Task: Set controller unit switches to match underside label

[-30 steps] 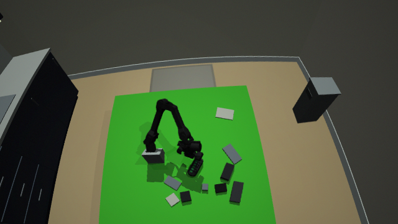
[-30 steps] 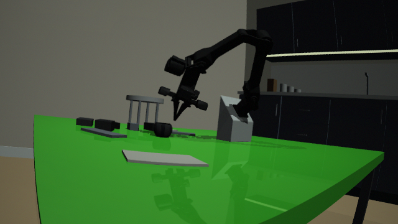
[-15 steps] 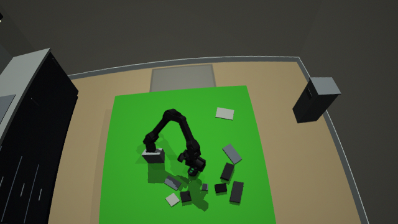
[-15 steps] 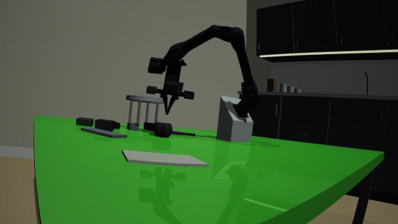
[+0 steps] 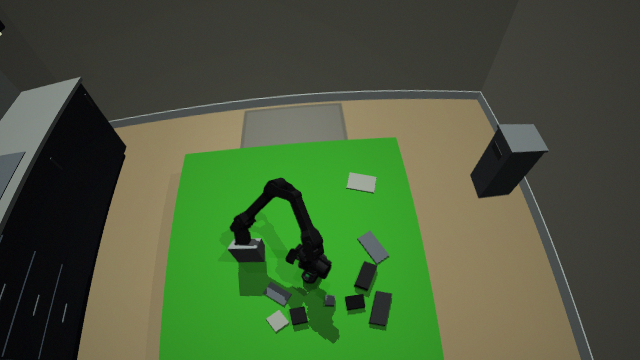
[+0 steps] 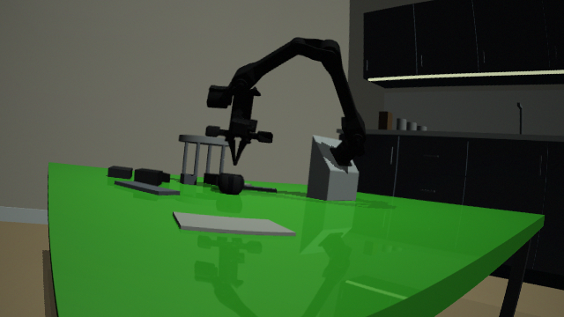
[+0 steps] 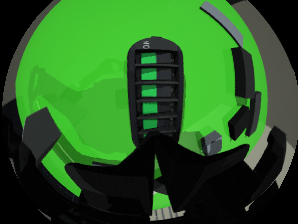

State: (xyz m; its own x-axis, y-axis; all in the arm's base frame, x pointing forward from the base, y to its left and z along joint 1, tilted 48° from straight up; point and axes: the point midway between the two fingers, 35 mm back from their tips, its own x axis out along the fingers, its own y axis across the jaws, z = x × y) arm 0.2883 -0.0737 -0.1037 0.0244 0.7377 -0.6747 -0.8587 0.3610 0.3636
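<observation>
My gripper tip is now 14 cm to the left of the small cube, 8 cm short of it and 6 cm above it. The rest, counted from my gripper tip: grey plate (31 cm ahead, 10 cm to the left, 7 cm below); then light plate (47 cm to the left, 30 cm ahead, 7 cm below).
</observation>
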